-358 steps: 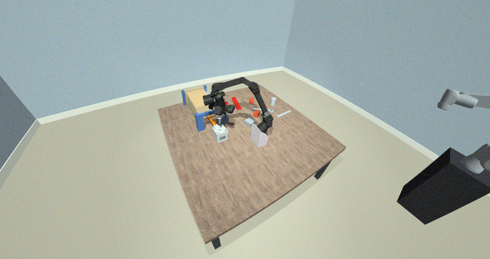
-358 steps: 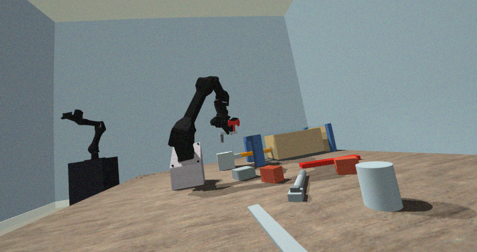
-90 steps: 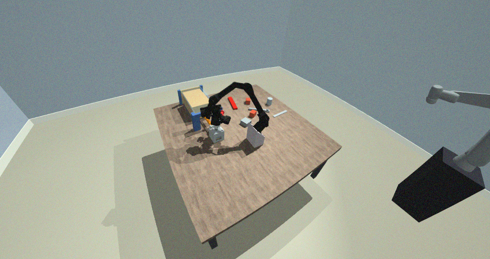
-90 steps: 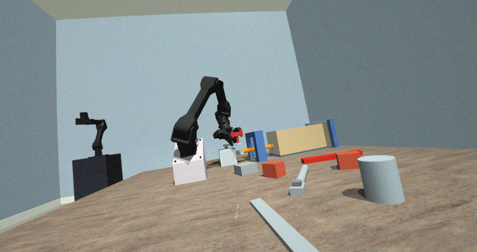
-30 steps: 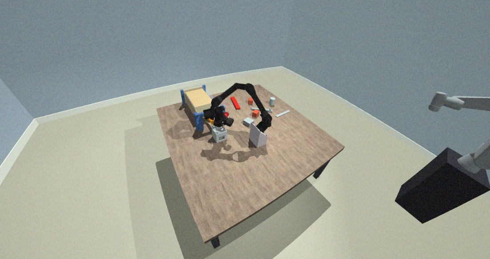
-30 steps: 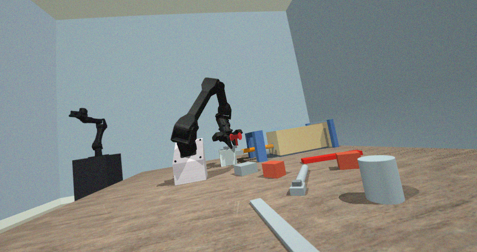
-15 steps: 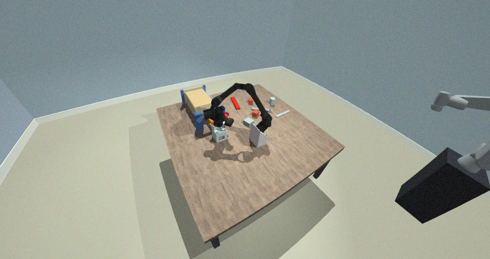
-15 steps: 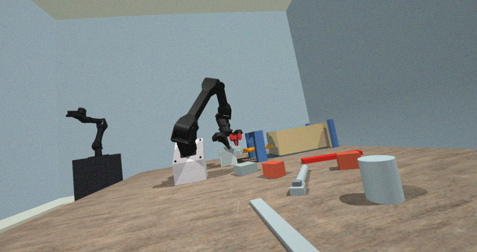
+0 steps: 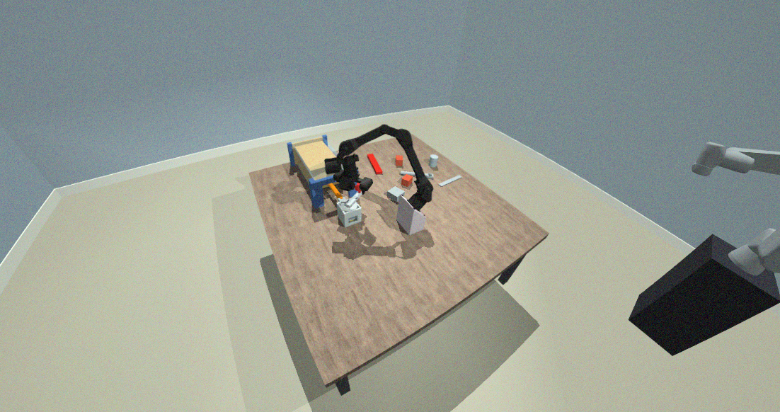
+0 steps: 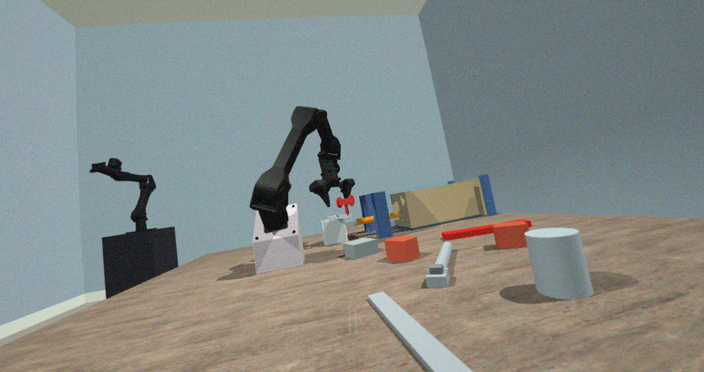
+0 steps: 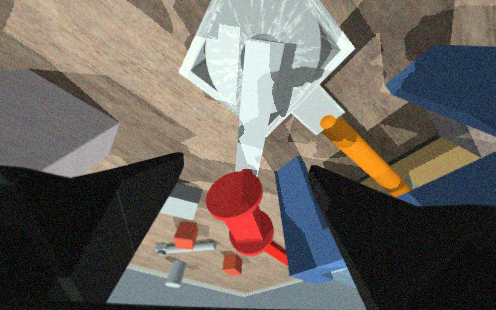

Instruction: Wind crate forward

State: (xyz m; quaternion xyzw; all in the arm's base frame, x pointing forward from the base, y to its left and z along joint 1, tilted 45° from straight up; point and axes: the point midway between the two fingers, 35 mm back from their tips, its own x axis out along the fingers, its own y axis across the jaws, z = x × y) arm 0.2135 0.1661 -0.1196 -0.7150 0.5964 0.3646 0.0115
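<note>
The red knob is 40 mm to the right of my gripper tip and 20 mm ahead of it. The rest, counted from my gripper tip: blue steel frame 130 mm ahead, 50 mm to the left, 30 mm below; then winch handle 30 mm below; then grey winch 100 mm below, 40 mm to the left, 40 mm behind.
</note>
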